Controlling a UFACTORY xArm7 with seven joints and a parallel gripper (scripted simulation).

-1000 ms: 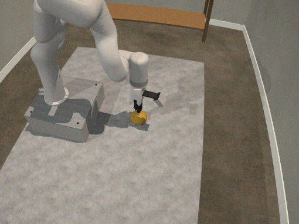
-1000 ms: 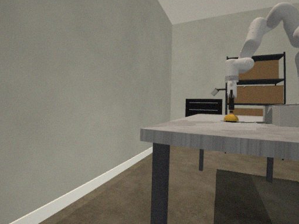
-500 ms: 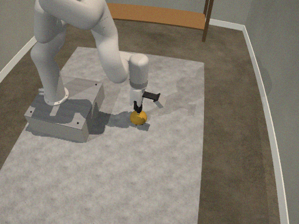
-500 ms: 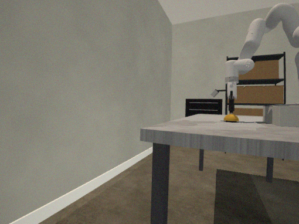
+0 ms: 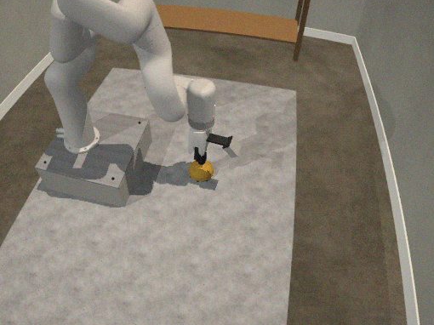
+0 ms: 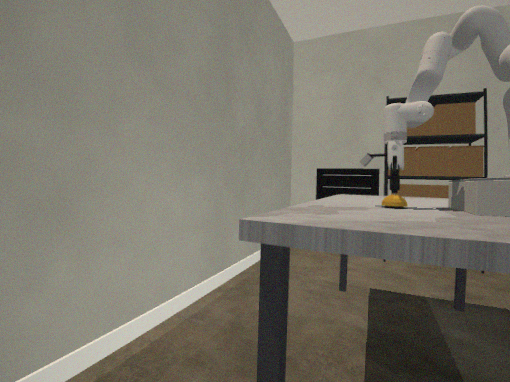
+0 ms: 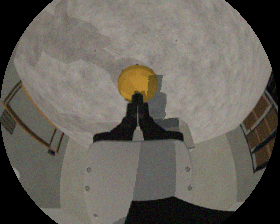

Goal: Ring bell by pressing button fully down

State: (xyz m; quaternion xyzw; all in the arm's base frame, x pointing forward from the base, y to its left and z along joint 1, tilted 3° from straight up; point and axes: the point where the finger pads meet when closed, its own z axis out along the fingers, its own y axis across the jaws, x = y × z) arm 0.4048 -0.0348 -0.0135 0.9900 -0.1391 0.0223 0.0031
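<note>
My hand is 30 mm above the small dark button. Round my hand: yellow dome bell 40 mm below.
</note>
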